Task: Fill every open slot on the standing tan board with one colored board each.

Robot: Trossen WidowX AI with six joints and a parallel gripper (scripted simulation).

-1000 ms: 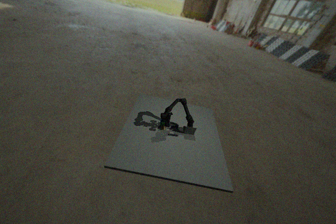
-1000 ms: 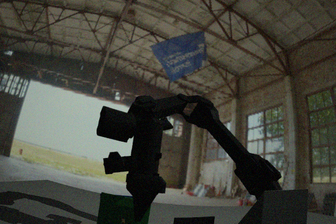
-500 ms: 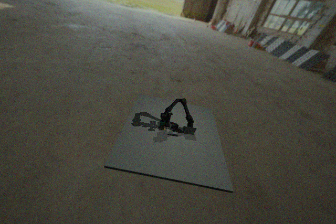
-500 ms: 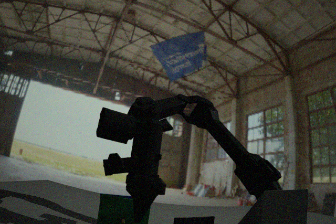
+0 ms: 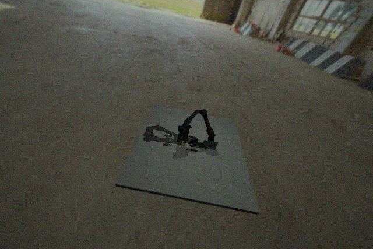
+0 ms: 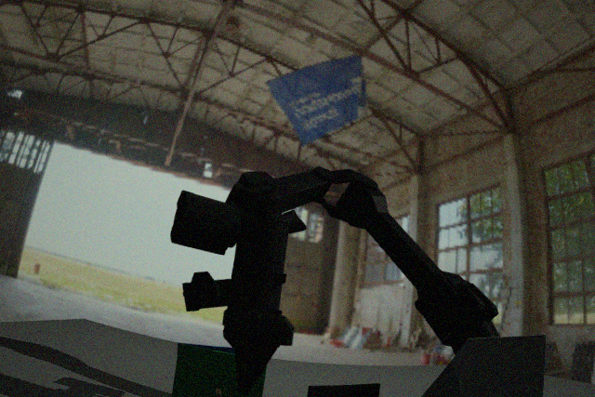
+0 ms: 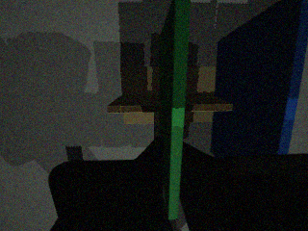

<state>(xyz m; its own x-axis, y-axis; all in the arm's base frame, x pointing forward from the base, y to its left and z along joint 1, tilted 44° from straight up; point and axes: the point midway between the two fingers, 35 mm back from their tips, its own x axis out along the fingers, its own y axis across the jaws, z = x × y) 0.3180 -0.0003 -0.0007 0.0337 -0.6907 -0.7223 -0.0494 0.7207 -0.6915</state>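
Now: the green board 3 cm ahead of my gripper tip. The rest, counted from my gripper tip: tan board 3 cm ahead, 2 cm to the right, 3 cm below; dark flat piece 12 cm behind, 1 cm to the right, 3 cm below; blue board 3 cm ahead, 5 cm to the right.
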